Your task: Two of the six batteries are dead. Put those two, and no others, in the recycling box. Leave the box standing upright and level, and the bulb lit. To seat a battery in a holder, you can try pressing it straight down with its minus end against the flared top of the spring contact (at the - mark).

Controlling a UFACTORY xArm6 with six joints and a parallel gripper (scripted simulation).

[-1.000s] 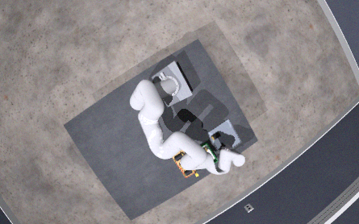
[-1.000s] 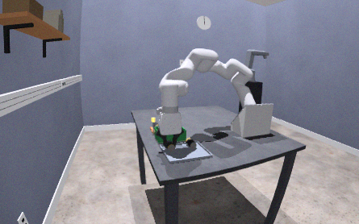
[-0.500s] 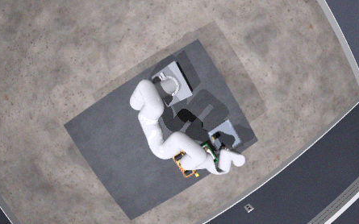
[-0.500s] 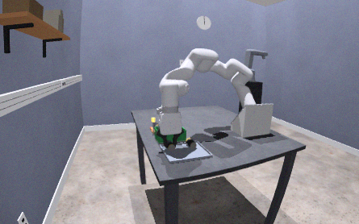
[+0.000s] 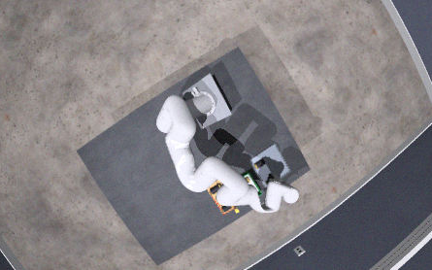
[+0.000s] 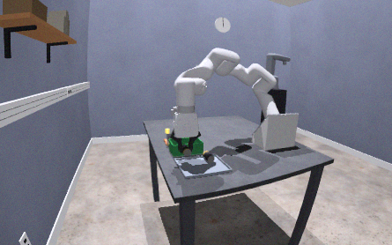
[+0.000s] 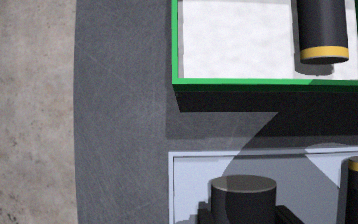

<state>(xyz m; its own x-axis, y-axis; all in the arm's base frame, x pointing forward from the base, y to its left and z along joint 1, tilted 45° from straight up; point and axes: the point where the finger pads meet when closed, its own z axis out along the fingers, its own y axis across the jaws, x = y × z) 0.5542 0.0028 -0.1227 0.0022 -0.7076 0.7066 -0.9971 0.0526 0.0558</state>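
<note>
The green recycling box is 130 mm to the right of my hand, 60 mm below it and 40 mm behind it. From my hand the other things lie so: grey tray 70 mm below, 60 mm behind, 50 mm to the left.
</note>
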